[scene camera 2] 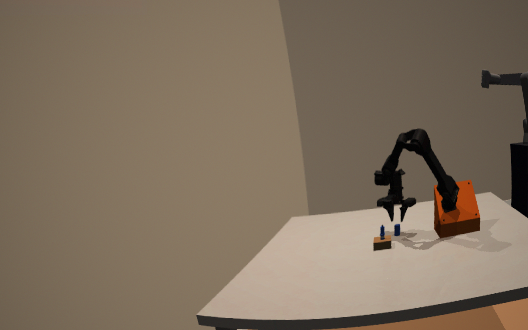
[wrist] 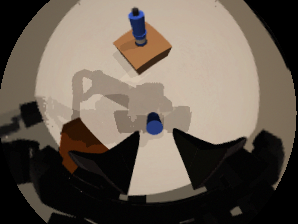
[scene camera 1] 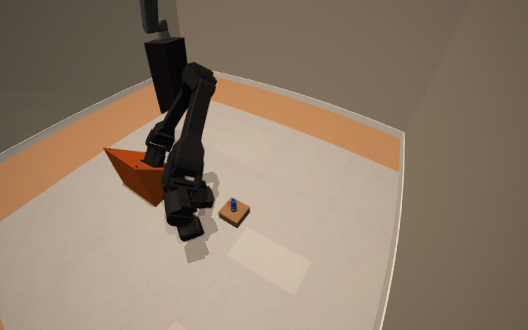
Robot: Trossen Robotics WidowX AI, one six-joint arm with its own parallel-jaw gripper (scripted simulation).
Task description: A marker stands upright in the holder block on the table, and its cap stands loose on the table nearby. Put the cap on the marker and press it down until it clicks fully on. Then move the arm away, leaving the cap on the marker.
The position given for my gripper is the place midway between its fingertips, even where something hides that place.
I see my gripper point(scene camera 1: 190, 223).
My gripper also shows in the wrist view point(wrist: 156, 132).
